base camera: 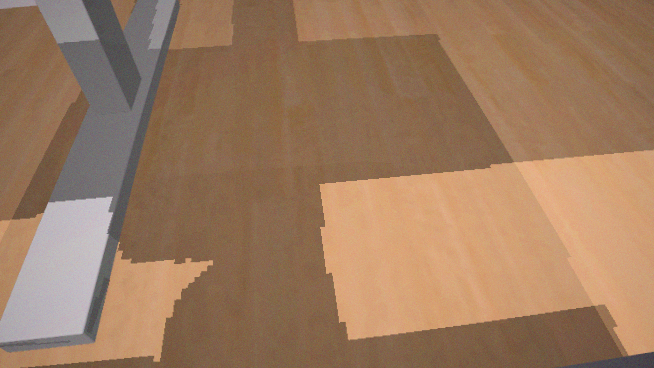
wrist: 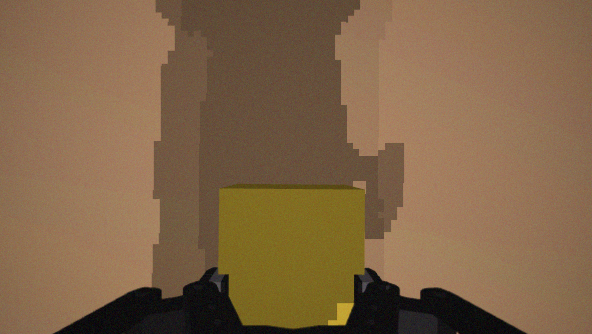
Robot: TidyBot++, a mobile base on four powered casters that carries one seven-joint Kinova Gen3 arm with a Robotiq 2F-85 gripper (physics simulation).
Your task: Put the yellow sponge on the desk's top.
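Places are measured from the arm's base along level axes (x ahead, y left, z up), in centimetres.
Pixels of known places: gripper, fingertip midpoint: [wrist: 290, 276].
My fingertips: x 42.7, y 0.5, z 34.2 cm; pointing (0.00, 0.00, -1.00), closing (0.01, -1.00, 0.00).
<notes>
Behind a point stands the place of what it marks.
The yellow sponge [wrist: 291, 240] @(x 45.3, y 0.5, z 37.0 cm) is a block at the bottom middle of the wrist view, between the two black fingers. My gripper [wrist: 291, 276] @(x 42.7, y 0.5, z 34.2 cm) is shut on it, with a fingertip against each side. Below the sponge in the wrist view is a plain light-brown surface with the shadow of the arm on it; I cannot tell how far below it lies. In the base camera view a light grey desk leg [base camera: 86, 30] @(x 54.9, y 22.6, z -25.2 cm) rises from a long flat foot [base camera: 62, 265] at the left. The desk's top does not show in the base camera view.
The wooden floor [base camera: 440, 250] @(x 30.3, y -14.6, z -39.7 cm) carries large shadows and bright patches in the base camera view. The desk's foot runs from the lower left corner up to the top edge. A dark edge shows at the bottom right corner.
</notes>
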